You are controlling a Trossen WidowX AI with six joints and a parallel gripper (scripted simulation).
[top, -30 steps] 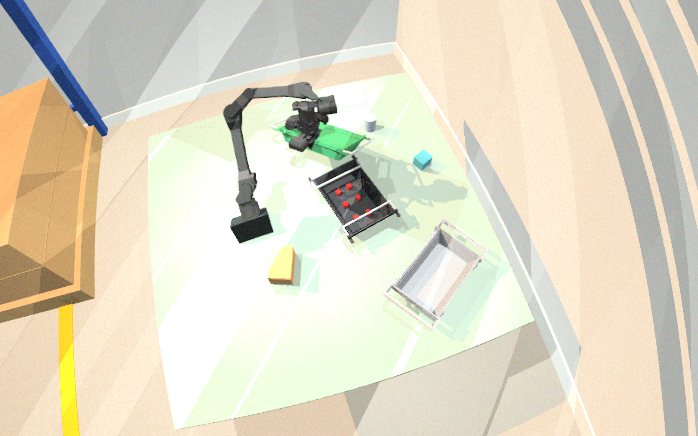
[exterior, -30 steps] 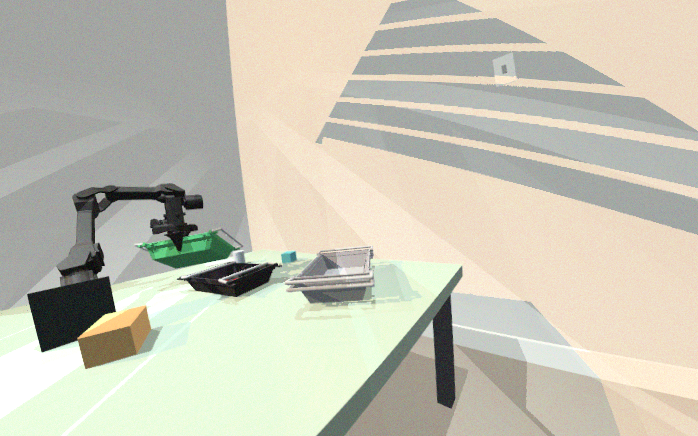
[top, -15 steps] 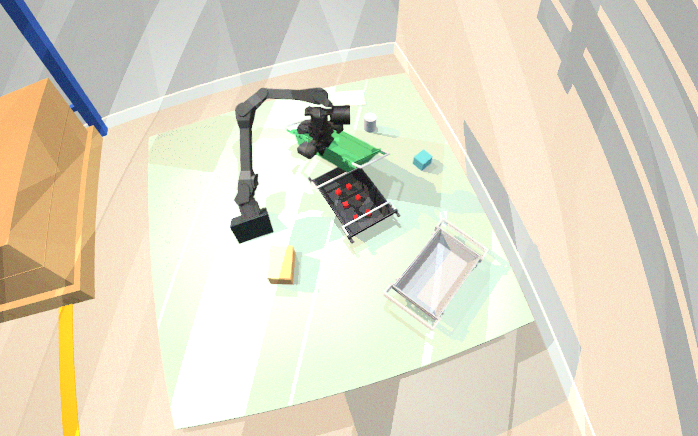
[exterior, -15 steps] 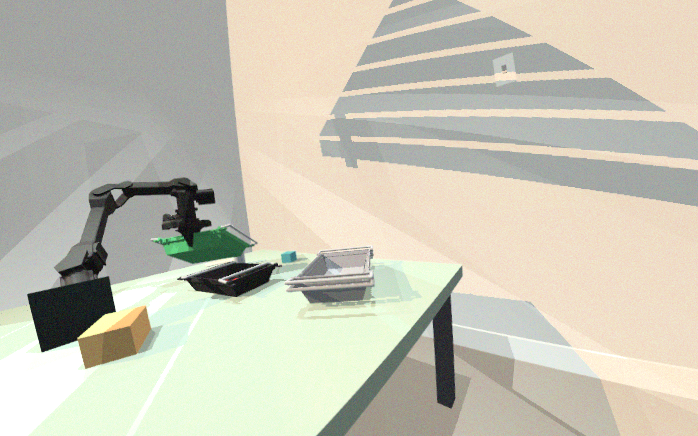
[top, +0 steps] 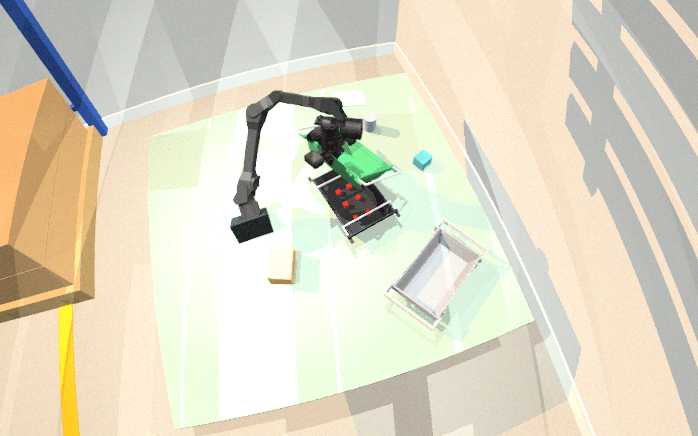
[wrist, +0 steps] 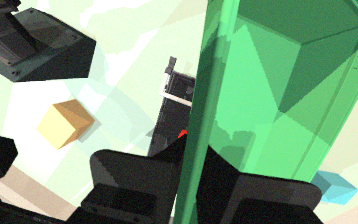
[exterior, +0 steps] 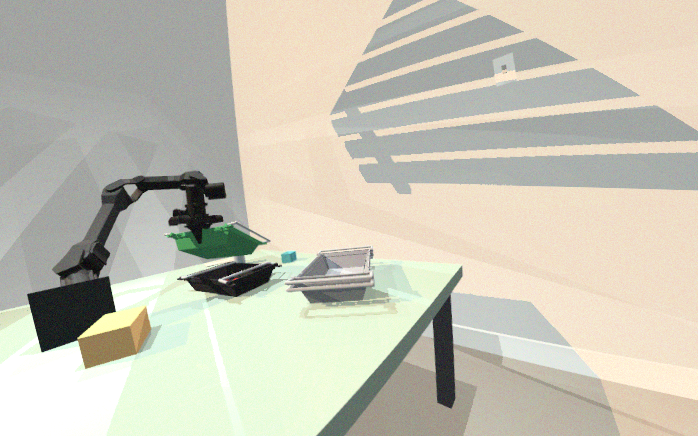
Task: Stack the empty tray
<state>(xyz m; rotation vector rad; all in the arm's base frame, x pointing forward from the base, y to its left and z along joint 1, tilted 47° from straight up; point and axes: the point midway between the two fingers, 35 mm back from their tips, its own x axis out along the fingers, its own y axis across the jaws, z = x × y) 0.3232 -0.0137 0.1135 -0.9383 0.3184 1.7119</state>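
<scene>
Right now my gripper tip is 8 cm short of the green tray and 3 cm to the right of it. From my gripper tip the other things lie so: grey cylinder: 24 cm ahead, 26 cm to the left, 13 cm below; then tan block: 26 cm behind, 25 cm to the right, 14 cm below; then teal cube: 38 cm ahead, 1 cm to the left, 14 cm below.
</scene>
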